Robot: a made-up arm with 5 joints. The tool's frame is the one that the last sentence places. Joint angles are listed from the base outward.
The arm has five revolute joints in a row. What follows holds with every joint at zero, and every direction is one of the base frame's.
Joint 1 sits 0.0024 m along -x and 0.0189 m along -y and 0.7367 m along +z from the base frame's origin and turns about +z.
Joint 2 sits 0.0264 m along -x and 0.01 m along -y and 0.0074 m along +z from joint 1 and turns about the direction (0, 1, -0.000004).
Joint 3 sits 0.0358 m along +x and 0.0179 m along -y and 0.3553 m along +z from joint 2 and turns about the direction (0, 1, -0.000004).
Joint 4 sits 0.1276 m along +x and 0.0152 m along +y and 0.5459 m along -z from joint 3 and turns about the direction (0, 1, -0.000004).
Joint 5 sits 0.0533 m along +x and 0.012 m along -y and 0.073 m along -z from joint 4 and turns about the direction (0, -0.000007, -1).
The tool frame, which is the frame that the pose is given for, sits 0.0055 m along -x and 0.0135 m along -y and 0.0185 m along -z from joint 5; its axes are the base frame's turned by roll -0.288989, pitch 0.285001 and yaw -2.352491 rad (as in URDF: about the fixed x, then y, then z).
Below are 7 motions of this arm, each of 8 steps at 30 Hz.
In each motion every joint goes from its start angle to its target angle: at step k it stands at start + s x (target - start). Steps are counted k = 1, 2, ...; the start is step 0. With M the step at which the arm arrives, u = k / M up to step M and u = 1 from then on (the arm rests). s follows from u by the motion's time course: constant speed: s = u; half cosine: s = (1 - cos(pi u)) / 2; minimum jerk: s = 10 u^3 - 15 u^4 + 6 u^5.
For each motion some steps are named. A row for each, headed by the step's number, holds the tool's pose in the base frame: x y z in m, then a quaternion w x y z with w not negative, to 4 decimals.
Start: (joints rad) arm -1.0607 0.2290 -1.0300 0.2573 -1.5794
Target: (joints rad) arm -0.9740 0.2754 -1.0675 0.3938 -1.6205
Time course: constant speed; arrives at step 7
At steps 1, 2, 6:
1: 0.3087 -0.6192 0.7464 0.6288 -0.0185 -0.0579 -0.7752
2: 0.3166 -0.6160 0.7429 0.6361 -0.0178 -0.0476 -0.7700
6: 0.3478 -0.6020 0.7289 0.6641 -0.0158 -0.0063 -0.7475

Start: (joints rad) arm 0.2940 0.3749 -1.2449 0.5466 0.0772
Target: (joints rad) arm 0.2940 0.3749 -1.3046 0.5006 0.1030
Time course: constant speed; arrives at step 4
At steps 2, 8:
2: 0.6985 0.1540 0.7542 0.5074 0.2334 0.1483 -0.8161
8: 0.7083 0.1570 0.7735 0.5037 0.2593 0.1426 -0.8116

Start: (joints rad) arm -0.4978 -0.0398 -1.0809 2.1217 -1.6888
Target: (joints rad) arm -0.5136 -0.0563 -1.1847 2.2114 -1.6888
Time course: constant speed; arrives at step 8
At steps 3, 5, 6, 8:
3: 0.4266 -0.2879 0.8963 0.6573 -0.0640 0.6367 -0.3980
5: 0.4273 -0.2906 0.9128 0.6586 -0.0626 0.6339 -0.4007
6: 0.4275 -0.2919 0.9210 0.6592 -0.0619 0.6325 -0.4020
8: 0.4275 -0.2942 0.9375 0.6604 -0.0606 0.6297 -0.4047

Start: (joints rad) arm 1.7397 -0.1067 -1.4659 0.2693 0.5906
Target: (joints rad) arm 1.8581 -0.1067 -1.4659 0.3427 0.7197
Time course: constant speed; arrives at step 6
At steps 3, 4, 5, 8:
3: -0.1106 0.5889 1.2412 0.6544 0.3690 0.5791 -0.3167
4: -0.1229 0.5867 1.2398 0.6545 0.3569 0.5844 -0.3204
5: -0.1351 0.5842 1.2385 0.6547 0.3449 0.5894 -0.3241
8: -0.1472 0.5814 1.2371 0.6549 0.3328 0.5940 -0.3278

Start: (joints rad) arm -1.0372 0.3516 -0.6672 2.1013 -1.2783
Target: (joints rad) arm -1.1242 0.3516 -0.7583 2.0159 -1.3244
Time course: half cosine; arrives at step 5
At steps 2, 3, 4, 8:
2: 0.1297 -0.3285 0.5454 0.2154 0.0537 0.8693 -0.4417
3: 0.1288 -0.3460 0.5487 0.2267 0.0700 0.8548 -0.4615
4: 0.1275 -0.3604 0.5517 0.2354 0.0828 0.8424 -0.4775
8: 0.1268 -0.3659 0.5529 0.2387 0.0875 0.8375 -0.4836

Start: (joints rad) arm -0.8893 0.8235 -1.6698 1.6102 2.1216
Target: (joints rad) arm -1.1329 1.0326 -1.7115 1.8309 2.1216
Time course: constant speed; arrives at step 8
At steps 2, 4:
2: 0.4005 -0.6048 0.5640 0.8489 0.2320 0.1315 0.4564
4: 0.3581 -0.6187 0.5327 0.8485 0.2821 0.1287 0.4289

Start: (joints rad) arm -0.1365 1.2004 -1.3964 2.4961 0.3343
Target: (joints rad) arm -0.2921 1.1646 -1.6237 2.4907 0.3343
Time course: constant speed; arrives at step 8
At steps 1, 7, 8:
1: 0.4536 -0.1267 0.3633 0.0911 0.7908 -0.3530 0.4917
7: 0.5227 -0.2027 0.4107 0.1012 0.7147 -0.3949 0.5683
8: 0.5323 -0.2169 0.4203 0.1037 0.7011 -0.4008 0.5806

